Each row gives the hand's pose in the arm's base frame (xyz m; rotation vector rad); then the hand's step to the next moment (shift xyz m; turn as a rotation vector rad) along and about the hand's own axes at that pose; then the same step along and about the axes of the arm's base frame.
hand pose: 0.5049 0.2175 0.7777 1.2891 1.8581 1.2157
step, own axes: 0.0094 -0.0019 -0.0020 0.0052 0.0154 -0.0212
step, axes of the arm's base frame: -0.0060 0.0077 -0.0004 -0.0132 -0.0009 0.0232
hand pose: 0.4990 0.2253 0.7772 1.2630 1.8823 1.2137
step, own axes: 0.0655 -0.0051 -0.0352 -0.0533 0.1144 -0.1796
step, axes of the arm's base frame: -0.0570 0.0463 0.0127 -0.0799 -0.0989 0.1789
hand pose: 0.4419 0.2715 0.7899 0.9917 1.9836 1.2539
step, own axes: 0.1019 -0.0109 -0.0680 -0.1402 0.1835 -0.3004
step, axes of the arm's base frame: -0.1127 0.0487 0.0075 -0.1076 -0.2100 0.2964
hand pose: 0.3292 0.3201 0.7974 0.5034 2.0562 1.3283
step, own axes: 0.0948 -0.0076 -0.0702 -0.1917 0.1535 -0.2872
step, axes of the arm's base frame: -0.1170 0.0085 -0.0149 -0.0605 -0.2455 0.2808
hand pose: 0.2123 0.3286 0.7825 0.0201 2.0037 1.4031
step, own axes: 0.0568 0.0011 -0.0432 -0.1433 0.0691 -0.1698
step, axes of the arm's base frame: -0.0670 -0.0136 -0.0204 -0.0051 -0.1656 0.1634
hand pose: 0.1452 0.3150 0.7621 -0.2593 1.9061 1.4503
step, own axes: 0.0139 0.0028 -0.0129 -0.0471 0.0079 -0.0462
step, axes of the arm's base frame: -0.0170 -0.0071 -0.0054 0.0105 -0.0509 0.0414
